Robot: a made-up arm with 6 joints. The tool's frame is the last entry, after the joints.
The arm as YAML. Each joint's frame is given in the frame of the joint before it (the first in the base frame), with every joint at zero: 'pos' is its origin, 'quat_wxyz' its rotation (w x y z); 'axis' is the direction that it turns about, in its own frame. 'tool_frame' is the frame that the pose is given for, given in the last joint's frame.
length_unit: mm
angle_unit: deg
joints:
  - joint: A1
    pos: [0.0, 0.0, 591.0]
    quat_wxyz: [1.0, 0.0, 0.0, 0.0]
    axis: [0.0, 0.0, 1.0]
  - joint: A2
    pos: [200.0, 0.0, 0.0]
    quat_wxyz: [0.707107, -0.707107, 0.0, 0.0]
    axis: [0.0, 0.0, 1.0]
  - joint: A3
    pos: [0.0, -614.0, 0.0]
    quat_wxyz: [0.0, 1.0, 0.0, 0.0]
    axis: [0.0, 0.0, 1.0]
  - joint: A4
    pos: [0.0, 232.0, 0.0]
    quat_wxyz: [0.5, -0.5, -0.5, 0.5]
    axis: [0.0, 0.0, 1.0]
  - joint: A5
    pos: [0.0, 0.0, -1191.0]
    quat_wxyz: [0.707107, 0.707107, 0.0, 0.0]
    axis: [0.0, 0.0, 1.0]
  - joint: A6
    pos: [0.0, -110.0, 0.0]
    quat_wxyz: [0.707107, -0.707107, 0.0, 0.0]
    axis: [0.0, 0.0, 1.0]
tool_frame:
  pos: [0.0, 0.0, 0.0]
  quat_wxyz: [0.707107, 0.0, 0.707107, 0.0]
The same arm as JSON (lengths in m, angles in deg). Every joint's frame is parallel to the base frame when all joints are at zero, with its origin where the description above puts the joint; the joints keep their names.
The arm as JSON. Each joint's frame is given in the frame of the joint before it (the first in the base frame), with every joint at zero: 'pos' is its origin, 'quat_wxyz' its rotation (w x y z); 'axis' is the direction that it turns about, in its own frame. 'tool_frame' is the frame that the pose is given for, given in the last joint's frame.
{"length_unit": "m", "angle_unit": "deg", "joints": [{"joint": "A1", "pos": [0.0, 0.0, 0.591], "quat_wxyz": [1.0, 0.0, 0.0, 0.0], "axis": "+z"}, {"joint": "A2", "pos": [0.2, 0.0, 0.0], "quat_wxyz": [1.0, 0.0, 0.0, 0.0], "axis": "+y"}, {"joint": "A3", "pos": [0.0, 0.0, 0.614], "quat_wxyz": [1.0, 0.0, 0.0, 0.0], "axis": "-y"}, {"joint": "A4", "pos": [0.0, 0.0, 0.232], "quat_wxyz": [1.0, 0.0, 0.0, 0.0], "axis": "-x"}, {"joint": "A5", "pos": [1.191, 0.0, 0.0], "quat_wxyz": [1.0, 0.0, 0.0, 0.0], "axis": "-y"}, {"joint": "A6", "pos": [0.11, 0.0, 0.0], "quat_wxyz": [1.0, 0.0, 0.0, 0.0], "axis": "-x"}], "tool_frame": {"pos": [0.0, 0.0, 0.0], "quat_wxyz": [1.0, 0.0, 0.0, 0.0]}}
